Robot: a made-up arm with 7 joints.
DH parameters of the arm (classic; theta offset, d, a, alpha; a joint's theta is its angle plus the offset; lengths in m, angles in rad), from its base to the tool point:
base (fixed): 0 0 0 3.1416
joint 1: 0 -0.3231 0 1.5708
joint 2: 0 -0.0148 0 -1.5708
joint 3: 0 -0.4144 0 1.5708
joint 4: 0 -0.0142 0 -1.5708
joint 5: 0 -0.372 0 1.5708
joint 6: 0 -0.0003 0 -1.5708
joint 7: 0 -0.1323 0 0
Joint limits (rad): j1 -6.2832..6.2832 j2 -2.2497..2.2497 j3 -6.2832..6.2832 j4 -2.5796..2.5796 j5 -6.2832..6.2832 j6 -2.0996..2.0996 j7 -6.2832..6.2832
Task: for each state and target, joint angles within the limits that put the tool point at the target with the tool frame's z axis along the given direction. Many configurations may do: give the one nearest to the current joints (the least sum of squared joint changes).
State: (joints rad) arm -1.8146 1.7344 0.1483 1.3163 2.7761 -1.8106 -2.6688
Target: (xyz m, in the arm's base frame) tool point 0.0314 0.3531 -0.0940 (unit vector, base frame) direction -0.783 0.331 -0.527
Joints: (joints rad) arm -2.2663 1.9793 0.5008 1.2954 3.5972 -1.7932 -2.6688
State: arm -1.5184 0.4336 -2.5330 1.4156 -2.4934 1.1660 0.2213
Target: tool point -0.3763 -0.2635 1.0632 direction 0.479 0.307 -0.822
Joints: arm -1.0315 -0.2845 -2.3907 0.6755 -3.1718 0.3055 0.2213
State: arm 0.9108 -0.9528 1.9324 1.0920 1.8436 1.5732 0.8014
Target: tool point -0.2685 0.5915 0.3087 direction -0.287 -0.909 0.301
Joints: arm 1.5217 -0.9589 2.2995 1.5775 2.1893 1.3128 0.8014
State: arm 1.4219 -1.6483 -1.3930 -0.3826 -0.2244 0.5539 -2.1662
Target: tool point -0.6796 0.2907 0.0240 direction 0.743 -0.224 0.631
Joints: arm 0.9981 -1.8636 -1.3720 -1.1281 -0.6507 0.5676 -2.1662
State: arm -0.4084 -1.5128 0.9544 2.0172 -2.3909 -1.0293 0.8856
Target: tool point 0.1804 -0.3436 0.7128 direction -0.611 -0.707 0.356
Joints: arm -1.1511 -1.1594 0.7416 1.3291 -2.9628 -1.6016 0.8856
